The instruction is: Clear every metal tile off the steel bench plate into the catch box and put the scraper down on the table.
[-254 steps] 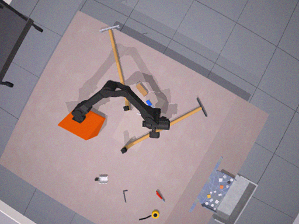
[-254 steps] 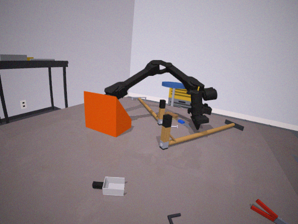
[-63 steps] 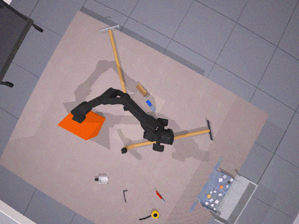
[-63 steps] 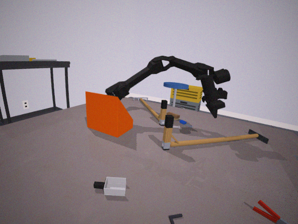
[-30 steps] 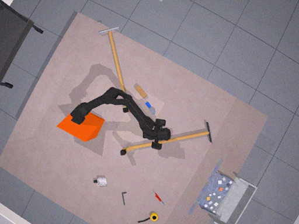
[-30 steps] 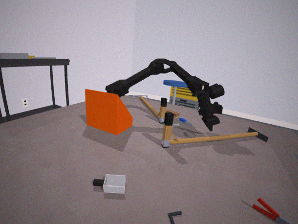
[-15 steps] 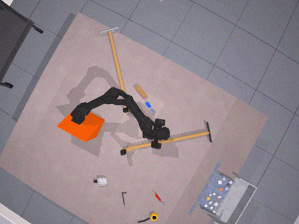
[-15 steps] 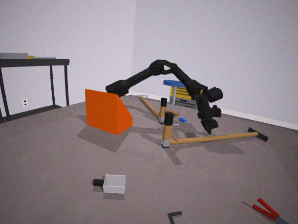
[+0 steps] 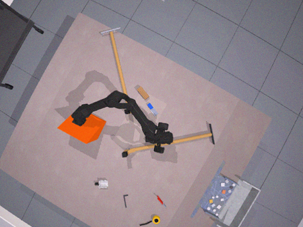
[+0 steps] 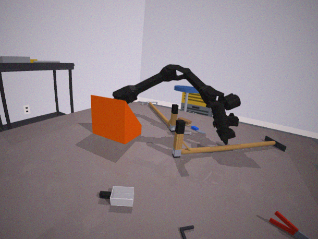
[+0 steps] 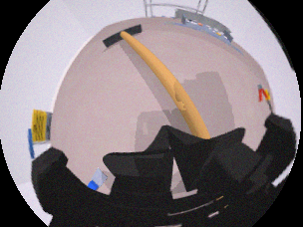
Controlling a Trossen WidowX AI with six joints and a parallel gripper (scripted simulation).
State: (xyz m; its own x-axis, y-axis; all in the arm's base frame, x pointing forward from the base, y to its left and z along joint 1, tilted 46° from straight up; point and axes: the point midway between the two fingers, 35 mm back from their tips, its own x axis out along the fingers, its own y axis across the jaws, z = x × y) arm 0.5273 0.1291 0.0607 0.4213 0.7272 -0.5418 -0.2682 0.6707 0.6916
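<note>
The long scraper is 40 mm ahead of my gripper tip, 20 mm to the right of it and 50 mm above it. The rest, counted from my gripper tip: wooden block 260 mm behind, 200 mm to the left; blue tool 160 mm behind, 130 mm to the left, 10 mm below; hex key 60 mm behind, 510 mm to the right, 10 mm below.
</note>
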